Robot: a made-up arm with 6 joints. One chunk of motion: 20 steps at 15 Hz.
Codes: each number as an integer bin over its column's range. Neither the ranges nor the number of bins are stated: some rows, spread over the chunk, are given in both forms.
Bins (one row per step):
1: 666 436 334 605 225 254
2: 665 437 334 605 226 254
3: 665 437 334 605 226 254
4: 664 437 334 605 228 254
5: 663 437 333 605 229 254
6: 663 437 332 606 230 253
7: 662 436 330 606 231 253
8: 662 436 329 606 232 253
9: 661 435 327 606 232 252
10: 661 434 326 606 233 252
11: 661 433 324 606 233 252
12: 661 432 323 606 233 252
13: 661 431 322 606 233 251
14: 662 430 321 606 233 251
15: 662 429 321 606 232 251
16: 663 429 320 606 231 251
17: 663 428 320 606 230 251
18: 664 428 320 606 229 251
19: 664 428 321 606 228 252
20: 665 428 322 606 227 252
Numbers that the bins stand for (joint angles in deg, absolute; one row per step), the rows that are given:
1: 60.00 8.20 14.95 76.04 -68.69 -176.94
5: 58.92 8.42 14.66 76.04 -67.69 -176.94
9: 58.20 7.97 12.95 76.76 -66.94 -178.38
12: 58.20 7.30 11.81 76.76 -66.69 -178.38
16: 58.92 6.62 10.95 76.76 -67.19 -179.10
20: 59.64 6.40 11.52 76.76 -68.19 -178.38
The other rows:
2: 59.64 8.42 14.95 76.04 -68.44 -176.94
3: 59.64 8.42 14.95 76.04 -68.44 -176.94
4: 59.28 8.42 14.95 76.04 -67.94 -176.94
6: 58.92 8.42 14.38 76.76 -67.44 -177.66
7: 58.56 8.20 13.81 76.76 -67.19 -177.66
8: 58.56 8.20 13.52 76.76 -66.94 -177.66
10: 58.20 7.75 12.66 76.76 -66.69 -178.38
11: 58.20 7.52 12.09 76.76 -66.69 -178.38
13: 58.20 7.07 11.52 76.76 -66.69 -179.10
14: 58.56 6.85 11.23 76.76 -66.69 -179.10
15: 58.56 6.62 11.23 76.76 -66.94 -179.10
17: 58.92 6.40 10.95 76.76 -67.44 -179.10
18: 59.28 6.40 10.95 76.76 -67.69 -179.10
19: 59.28 6.40 11.23 76.76 -67.94 -178.38

